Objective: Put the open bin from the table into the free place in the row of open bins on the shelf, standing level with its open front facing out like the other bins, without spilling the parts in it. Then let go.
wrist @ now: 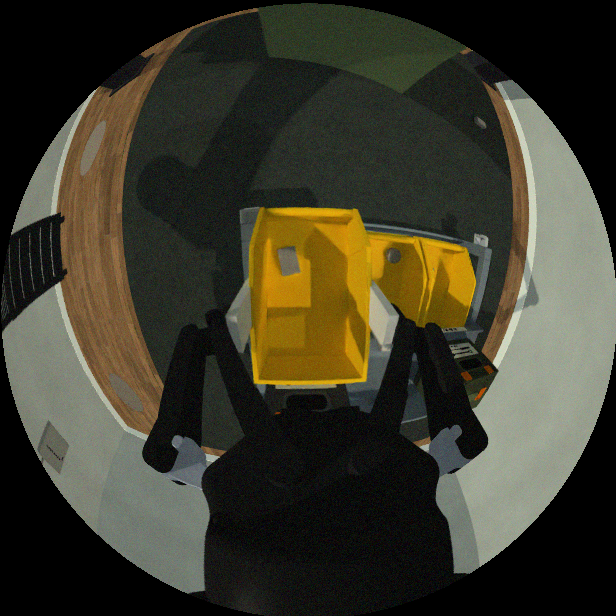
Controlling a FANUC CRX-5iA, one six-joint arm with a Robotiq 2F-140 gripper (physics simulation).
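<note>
In the wrist view my gripper (310, 321) is shut on the yellow open bin (310, 295), with its light finger pads pressed on the bin's left and right walls. I look into the bin from above. A small grey part (287, 259) lies inside it. To the right and beyond, two more yellow bins (396, 275) (451, 281) stand side by side on a grey shelf (482, 258). The nearer one holds a round grey part (393, 254). The held bin hides the shelf area to the left of those bins.
Below lies a dark mat (344, 149) on a wooden table top (91, 258) with pale floor around it. A green box with orange marks (474, 373) sits at the lower right by the shelf. A black ribbed object (31, 264) is at the far left.
</note>
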